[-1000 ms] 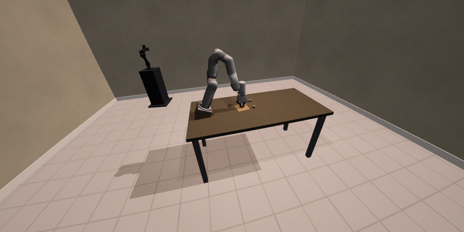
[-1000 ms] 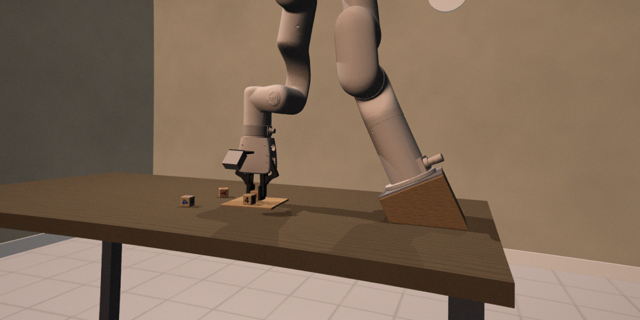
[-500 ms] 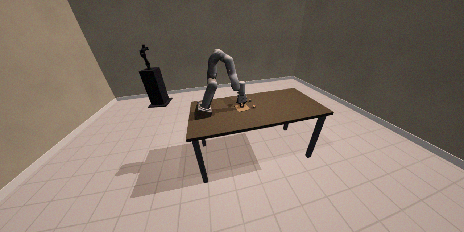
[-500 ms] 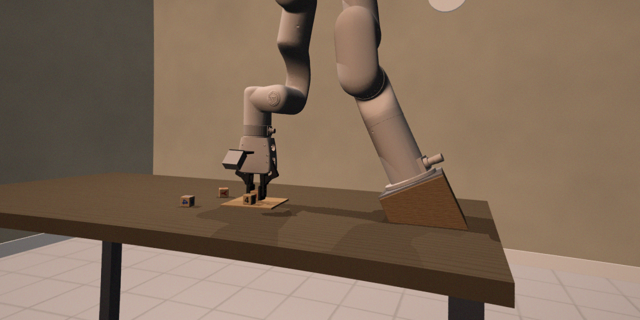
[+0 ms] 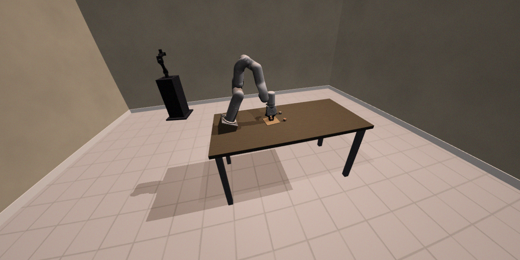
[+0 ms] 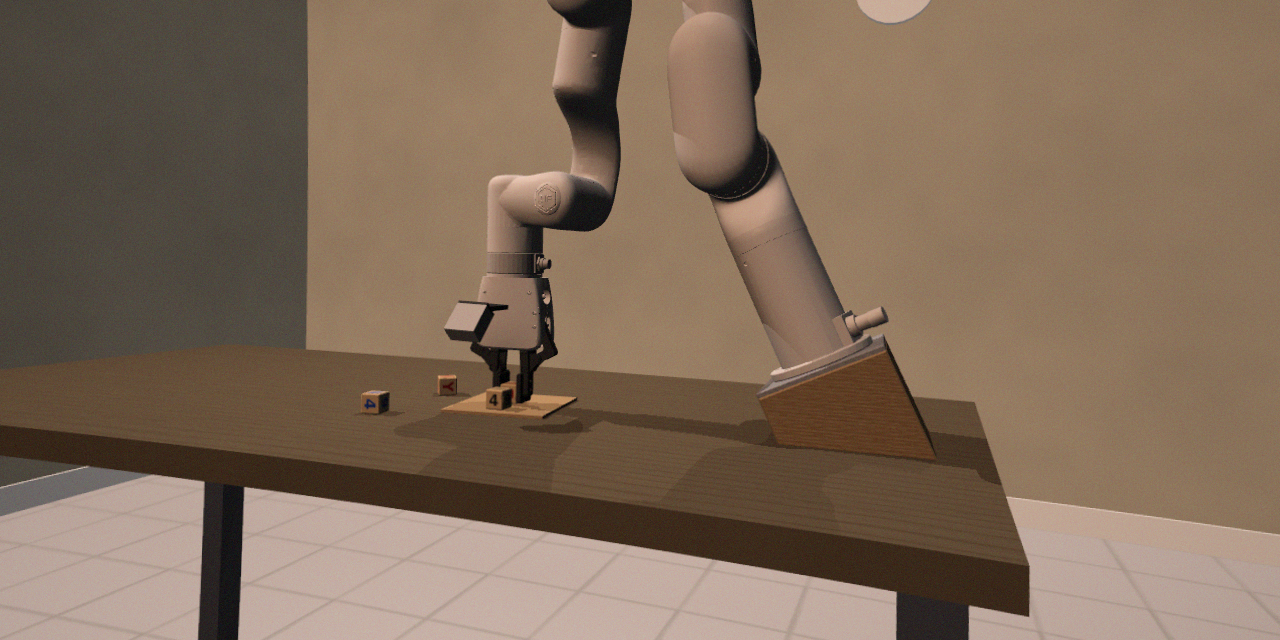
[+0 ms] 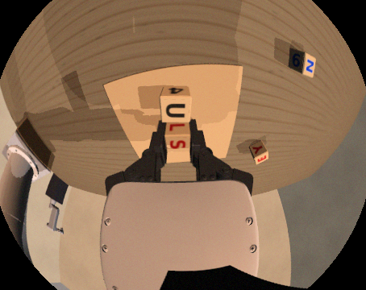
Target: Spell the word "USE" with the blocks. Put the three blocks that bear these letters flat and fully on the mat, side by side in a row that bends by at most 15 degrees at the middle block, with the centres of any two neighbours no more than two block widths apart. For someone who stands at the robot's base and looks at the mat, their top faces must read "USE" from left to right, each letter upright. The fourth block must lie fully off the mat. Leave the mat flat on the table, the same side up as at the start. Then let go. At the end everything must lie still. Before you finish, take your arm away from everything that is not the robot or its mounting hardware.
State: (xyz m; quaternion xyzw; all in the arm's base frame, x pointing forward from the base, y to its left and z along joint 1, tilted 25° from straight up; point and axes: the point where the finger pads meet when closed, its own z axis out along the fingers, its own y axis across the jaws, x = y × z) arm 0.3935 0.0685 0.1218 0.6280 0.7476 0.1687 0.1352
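Now: the tan mat 30 mm below my hand.
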